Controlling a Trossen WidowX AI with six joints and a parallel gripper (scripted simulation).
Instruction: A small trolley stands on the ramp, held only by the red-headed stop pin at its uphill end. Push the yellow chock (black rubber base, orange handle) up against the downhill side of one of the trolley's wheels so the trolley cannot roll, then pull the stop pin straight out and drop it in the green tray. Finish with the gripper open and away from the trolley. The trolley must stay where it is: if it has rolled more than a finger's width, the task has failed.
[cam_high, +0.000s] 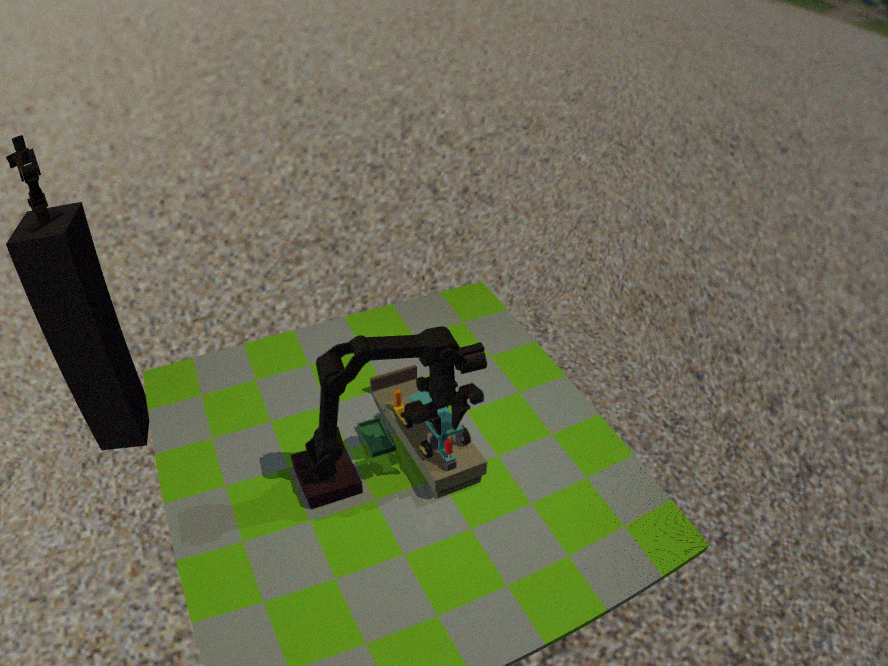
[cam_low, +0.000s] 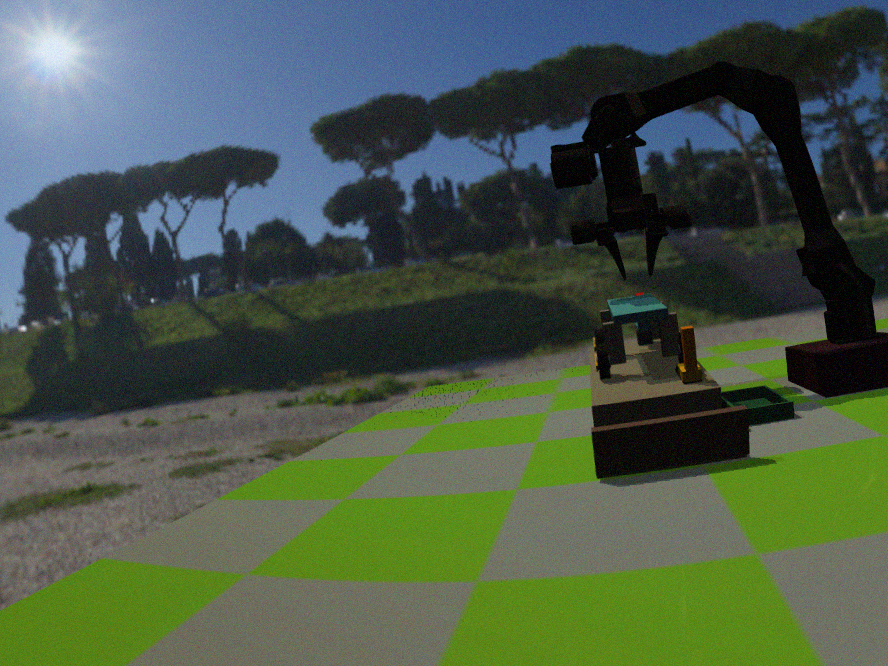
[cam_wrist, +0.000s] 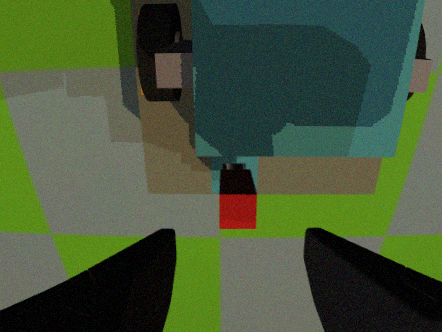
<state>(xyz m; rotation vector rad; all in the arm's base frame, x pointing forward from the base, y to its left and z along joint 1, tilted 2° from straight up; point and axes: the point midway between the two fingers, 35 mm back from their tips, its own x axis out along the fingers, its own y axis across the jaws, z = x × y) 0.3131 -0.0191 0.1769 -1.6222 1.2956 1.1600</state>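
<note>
My gripper tip is 20 mm to the left of the red-headed stop pin and 60 mm above it. From my gripper tip the other things lie so: teal trolley: 100 mm to the left, 80 mm below; then green tray: 150 mm behind, 170 mm to the left, 200 mm below; then yellow chock: 70 mm behind, 200 mm to the left, 110 mm below.
</note>
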